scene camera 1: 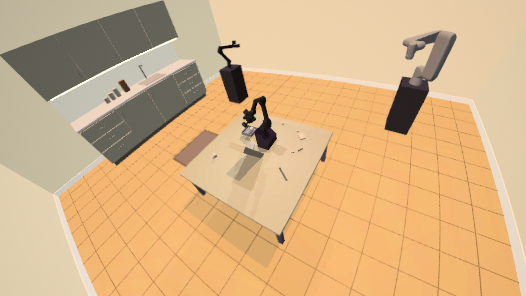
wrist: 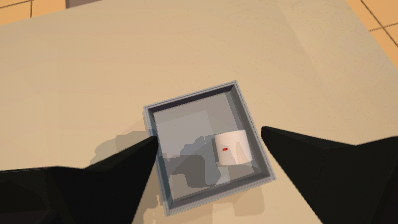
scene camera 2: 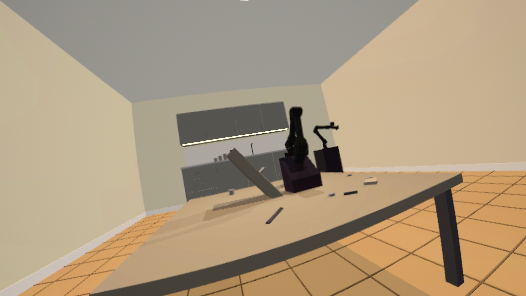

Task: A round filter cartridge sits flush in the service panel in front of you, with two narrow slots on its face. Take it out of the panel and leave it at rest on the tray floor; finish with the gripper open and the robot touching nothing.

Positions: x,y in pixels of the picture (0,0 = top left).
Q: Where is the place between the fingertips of my gripper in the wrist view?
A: At 209,136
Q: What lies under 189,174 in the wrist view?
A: A tray.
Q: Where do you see a round filter cartridge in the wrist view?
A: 233,148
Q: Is my gripper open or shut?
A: Open.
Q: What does my gripper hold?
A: Nothing.
